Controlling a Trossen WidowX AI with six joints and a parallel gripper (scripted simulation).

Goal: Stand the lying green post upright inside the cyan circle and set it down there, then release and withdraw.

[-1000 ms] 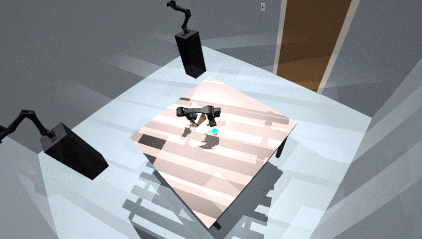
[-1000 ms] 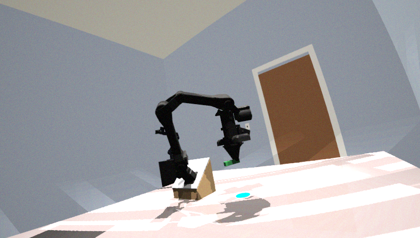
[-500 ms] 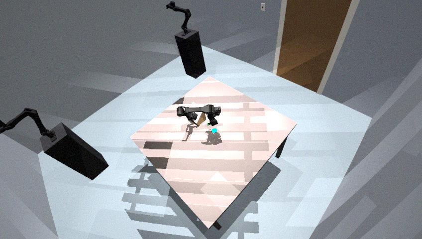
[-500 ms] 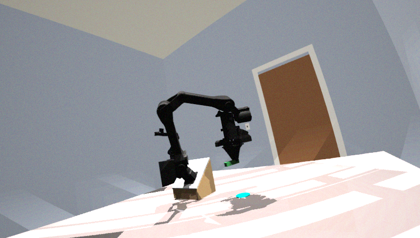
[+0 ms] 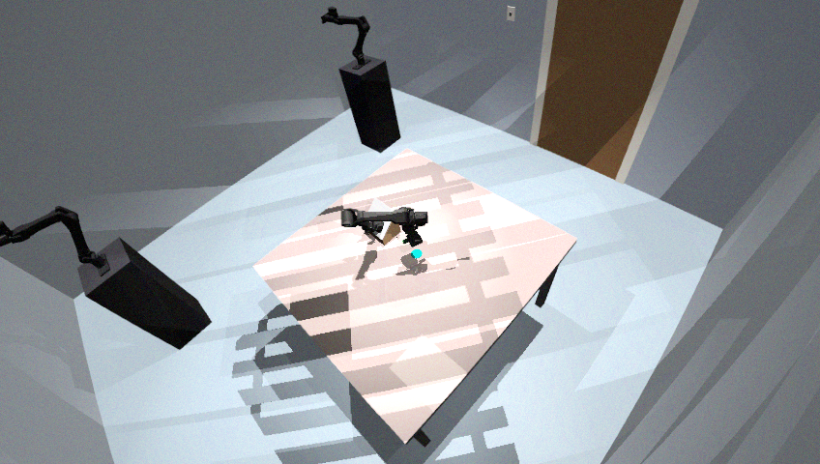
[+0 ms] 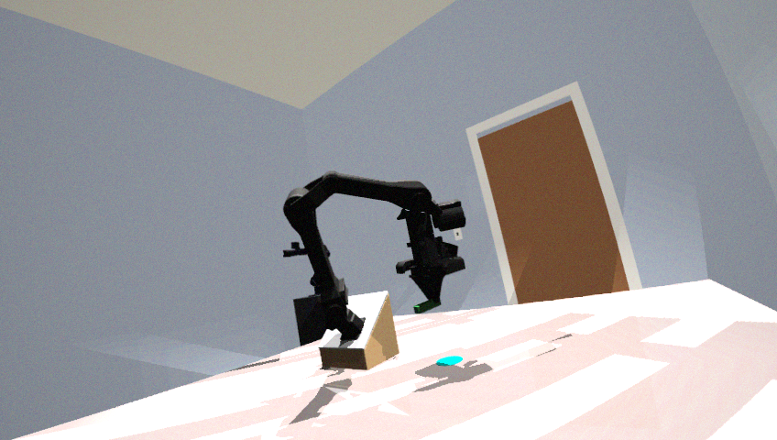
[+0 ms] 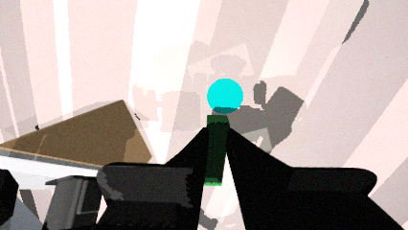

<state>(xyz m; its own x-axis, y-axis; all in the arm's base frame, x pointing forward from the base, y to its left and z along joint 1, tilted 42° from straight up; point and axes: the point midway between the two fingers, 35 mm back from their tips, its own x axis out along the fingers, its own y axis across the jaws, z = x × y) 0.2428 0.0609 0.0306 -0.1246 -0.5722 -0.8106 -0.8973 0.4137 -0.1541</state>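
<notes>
My gripper tip is 10 mm short of the cyan circle and 130 mm above it. From my gripper tip the other things lie so: green post (10 mm behind, 20 mm to the right).
</notes>
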